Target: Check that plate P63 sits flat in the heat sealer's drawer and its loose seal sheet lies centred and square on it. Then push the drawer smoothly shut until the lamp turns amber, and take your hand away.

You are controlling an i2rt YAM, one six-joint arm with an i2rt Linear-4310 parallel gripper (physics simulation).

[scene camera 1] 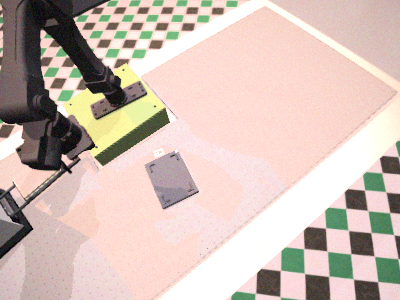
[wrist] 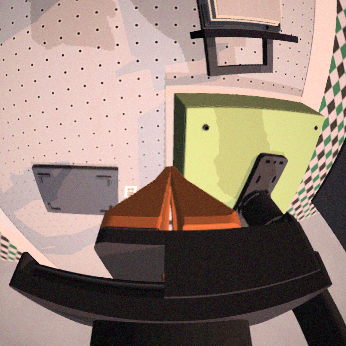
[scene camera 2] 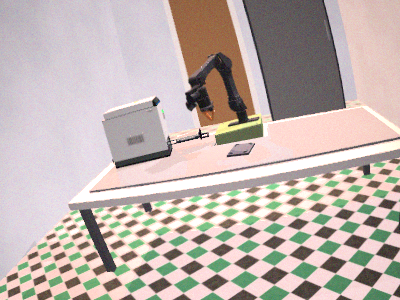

Scene:
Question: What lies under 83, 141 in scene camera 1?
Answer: My gripper.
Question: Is my gripper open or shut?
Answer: Shut.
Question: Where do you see a sealer drawer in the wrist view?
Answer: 209, 30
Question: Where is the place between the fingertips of my gripper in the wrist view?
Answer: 169, 173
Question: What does my gripper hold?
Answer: Nothing.

